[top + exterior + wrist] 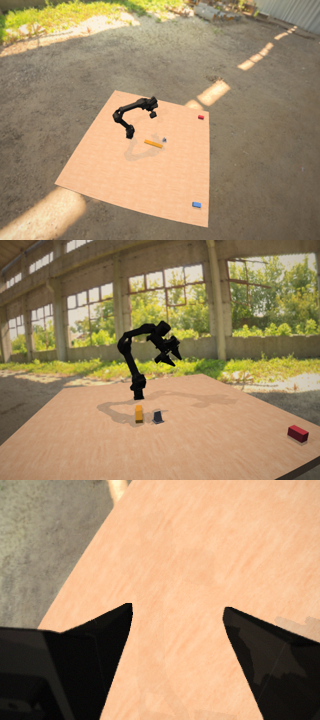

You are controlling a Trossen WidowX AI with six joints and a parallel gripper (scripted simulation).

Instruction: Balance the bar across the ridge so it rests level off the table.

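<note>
Right now the orange bar is 80 mm ahead of my gripper tip, 240 mm to the right of it and 220 mm below it. Also, from my gripper tip: blue block (560 mm ahead, 720 mm to the right, 220 mm below); then red block (560 mm ahead, 280 mm to the left, 220 mm below).
</note>
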